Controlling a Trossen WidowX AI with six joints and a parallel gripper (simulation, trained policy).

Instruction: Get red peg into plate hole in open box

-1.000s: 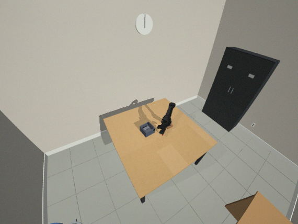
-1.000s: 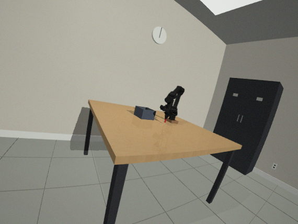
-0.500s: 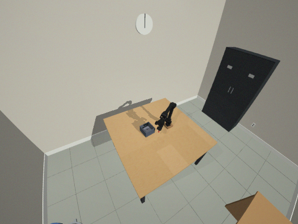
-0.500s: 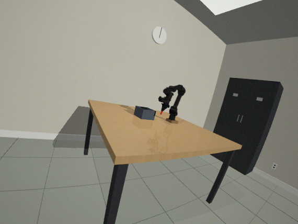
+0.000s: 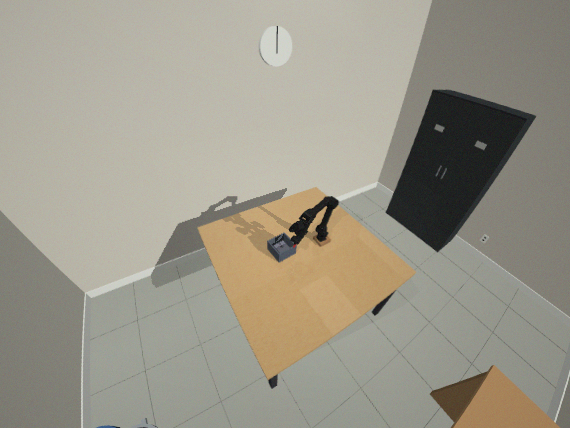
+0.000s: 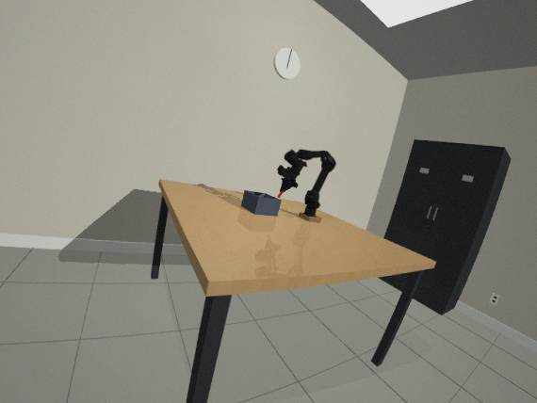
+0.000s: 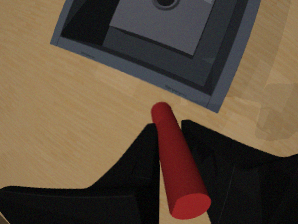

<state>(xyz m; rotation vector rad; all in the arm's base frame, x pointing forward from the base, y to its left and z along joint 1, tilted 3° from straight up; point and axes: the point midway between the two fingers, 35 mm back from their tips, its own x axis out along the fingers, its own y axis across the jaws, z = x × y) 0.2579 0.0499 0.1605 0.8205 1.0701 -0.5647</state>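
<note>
Now: the grey plate 7 cm ahead of my gripper tip, 8 cm to the right of it and 10 cm below it. Round my gripper tip: red peg: 1 cm above; grey box: 7 cm ahead, 8 cm to the right, 12 cm below.
</note>
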